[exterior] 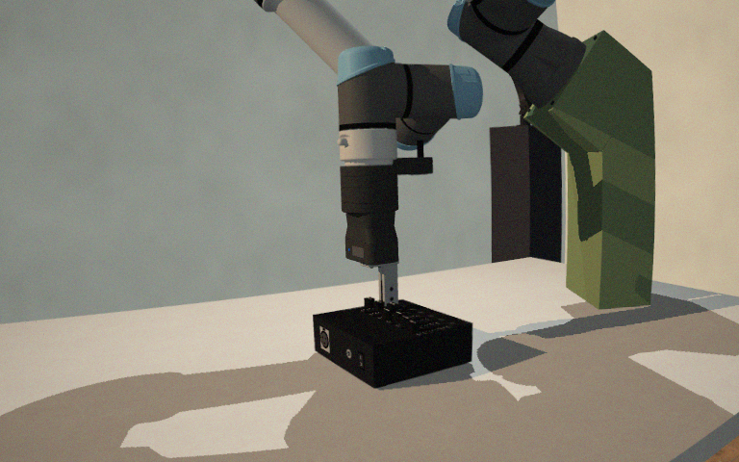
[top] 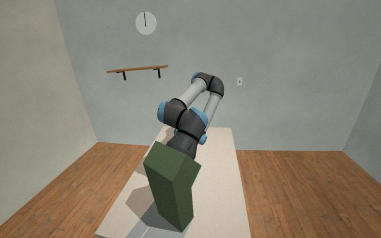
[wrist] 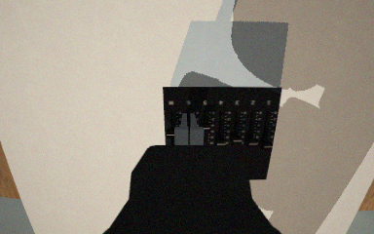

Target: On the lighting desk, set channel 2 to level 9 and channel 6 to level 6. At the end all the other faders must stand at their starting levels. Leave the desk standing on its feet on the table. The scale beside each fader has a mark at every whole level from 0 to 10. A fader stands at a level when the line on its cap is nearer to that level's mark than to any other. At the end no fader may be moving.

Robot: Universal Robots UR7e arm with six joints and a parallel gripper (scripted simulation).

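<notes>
My hand is 20 mm short of the fader cap, 20 mm to the left of it and 10 mm above it.
</notes>
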